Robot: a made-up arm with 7 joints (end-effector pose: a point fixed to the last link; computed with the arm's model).
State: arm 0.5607 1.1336 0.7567 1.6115 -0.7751 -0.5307 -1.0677
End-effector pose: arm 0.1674 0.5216 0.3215 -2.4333 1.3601 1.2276
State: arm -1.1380 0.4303 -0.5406 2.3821 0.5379 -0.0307 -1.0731
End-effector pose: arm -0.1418 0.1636 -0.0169 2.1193 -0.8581 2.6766
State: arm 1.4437 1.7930 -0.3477 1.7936 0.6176 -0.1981 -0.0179
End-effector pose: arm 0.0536 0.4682 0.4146 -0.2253 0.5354 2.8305
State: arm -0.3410 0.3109 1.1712 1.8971 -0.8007 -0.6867 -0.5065
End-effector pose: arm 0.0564 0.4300 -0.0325 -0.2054 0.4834 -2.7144
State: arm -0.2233 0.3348 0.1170 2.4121 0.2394 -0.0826 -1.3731
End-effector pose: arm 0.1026 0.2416 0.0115 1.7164 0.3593 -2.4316
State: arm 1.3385 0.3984 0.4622 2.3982 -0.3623 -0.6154 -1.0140
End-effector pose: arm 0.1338 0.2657 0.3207 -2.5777 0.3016 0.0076
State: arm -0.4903 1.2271 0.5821 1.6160 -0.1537 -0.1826 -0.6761
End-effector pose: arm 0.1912 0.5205 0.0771 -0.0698 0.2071 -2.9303
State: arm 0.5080 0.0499 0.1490 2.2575 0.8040 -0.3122 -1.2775
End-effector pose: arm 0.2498 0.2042 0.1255 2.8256 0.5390 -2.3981
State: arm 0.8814 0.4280 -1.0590 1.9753 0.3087 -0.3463 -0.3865
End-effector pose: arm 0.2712 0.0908 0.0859 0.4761 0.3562 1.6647
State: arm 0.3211 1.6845 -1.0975 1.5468 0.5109 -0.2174 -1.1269
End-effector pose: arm 0.1586 0.5509 0.0665 0.1039 -0.2219 -2.7361
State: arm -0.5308 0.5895 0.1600 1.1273 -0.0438 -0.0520 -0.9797
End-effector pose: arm 0.0133 0.4466 -0.2545 0.1912 -0.4687 -2.1608
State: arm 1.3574 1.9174 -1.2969 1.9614 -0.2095 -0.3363 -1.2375
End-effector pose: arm 0.1033 0.4645 0.2501 -0.4588 0.6718 2.8018
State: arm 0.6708 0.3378 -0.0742 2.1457 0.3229 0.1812 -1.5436
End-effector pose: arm 0.2811 0.2355 0.1639 2.0525 0.4874 -2.2902
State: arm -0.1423 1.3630 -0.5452 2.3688 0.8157 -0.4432 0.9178
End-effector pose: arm 0.0489 0.3346 0.0500 1.1517 -0.2947 0.7557
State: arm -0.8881 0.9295 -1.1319 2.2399 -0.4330 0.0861 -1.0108
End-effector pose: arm -0.1631 0.2269 -0.0186 1.1703 -0.7051 2.1967
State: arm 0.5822 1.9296 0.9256 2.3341 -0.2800 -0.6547 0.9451
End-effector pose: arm 0.0204 0.3410 0.4120 -1.9880 0.4247 -2.9209
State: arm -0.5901 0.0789 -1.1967 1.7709 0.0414 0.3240 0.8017
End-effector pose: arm -0.1642 -0.0032 -0.0865 1.8247 0.2492 0.5524
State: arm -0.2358 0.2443 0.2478 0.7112 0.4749 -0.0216 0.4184
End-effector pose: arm 0.0547 0.2934 -0.3486 2.2722 -0.6621 2.3542
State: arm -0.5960 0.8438 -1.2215 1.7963 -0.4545 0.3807 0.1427
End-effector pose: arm -0.1889 0.2543 -0.1357 2.3463 -0.9111 0.2305
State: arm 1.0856 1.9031 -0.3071 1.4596 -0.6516 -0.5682 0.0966
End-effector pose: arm 0.0762 0.5719 0.4156 -1.1520 0.1683 -2.6142
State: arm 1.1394 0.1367 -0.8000 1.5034 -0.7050 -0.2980 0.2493
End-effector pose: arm 0.4066 0.0270 0.1691 -0.5692 -0.1541 2.2316
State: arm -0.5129 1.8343 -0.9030 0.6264 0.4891 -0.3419 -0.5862
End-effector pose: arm 0.0728 0.7555 0.1462 -1.1243 -0.4499 -1.9119
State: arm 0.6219 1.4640 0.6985 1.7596 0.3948 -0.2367 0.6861
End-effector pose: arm 0.1192 0.4756 0.3732 -0.4554 0.1249 2.7939
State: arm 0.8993 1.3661 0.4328 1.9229 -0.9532 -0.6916 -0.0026
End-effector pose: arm 0.1365 0.4486 0.3856 -1.5089 0.7243 2.9694
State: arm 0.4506 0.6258 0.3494 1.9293 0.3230 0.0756 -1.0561
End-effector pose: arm 0.2702 0.3784 0.1456 1.6023 0.6318 -2.2984
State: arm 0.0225 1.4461 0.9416 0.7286 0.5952 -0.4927 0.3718
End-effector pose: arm 0.1462 0.7070 0.2553 0.5035 0.3055 -2.9541
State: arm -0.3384 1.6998 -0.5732 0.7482 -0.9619 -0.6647 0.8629
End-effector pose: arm 0.0792 0.7222 0.1217 -2.9874 0.1291 -0.9059
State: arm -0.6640 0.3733 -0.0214 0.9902 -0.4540 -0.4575 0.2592
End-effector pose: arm -0.1439 0.2993 -0.3192 2.0529 -1.1176 1.3066
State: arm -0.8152 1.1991 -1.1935 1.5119 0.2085 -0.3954 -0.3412
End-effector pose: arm -0.2278 0.4111 -0.1035 2.4704 -0.8391 0.7993
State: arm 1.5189 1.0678 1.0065 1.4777 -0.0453 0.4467 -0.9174
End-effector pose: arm -0.0036 0.5999 0.3745 2.5102 0.0414 -1.2002
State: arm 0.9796 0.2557 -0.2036 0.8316 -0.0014 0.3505 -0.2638
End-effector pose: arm 0.5310 0.2303 0.0734 1.0225 -0.4123 3.0825
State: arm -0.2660 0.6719 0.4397 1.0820 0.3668 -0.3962 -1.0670
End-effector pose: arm 0.1275 0.5368 -0.1651 1.0040 -0.0086 -2.0460
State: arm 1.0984 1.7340 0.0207 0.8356 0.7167 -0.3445 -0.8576
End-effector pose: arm 0.0139 0.6947 0.4410 1.8149 0.8270 -1.4185
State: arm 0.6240 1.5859 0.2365 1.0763 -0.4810 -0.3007 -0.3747
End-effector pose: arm 0.1741 0.6424 0.3692 -0.3377 0.5824 -2.5356
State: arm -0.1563 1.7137 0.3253 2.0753 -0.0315 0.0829 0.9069
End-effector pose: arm 0.1747 0.4138 0.2024 -1.3552 -1.0617 -2.4841
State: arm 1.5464 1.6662 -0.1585 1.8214 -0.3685 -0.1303 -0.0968
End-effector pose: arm 0.0354 0.4671 0.4421 -0.7177 1.0353 -3.0149
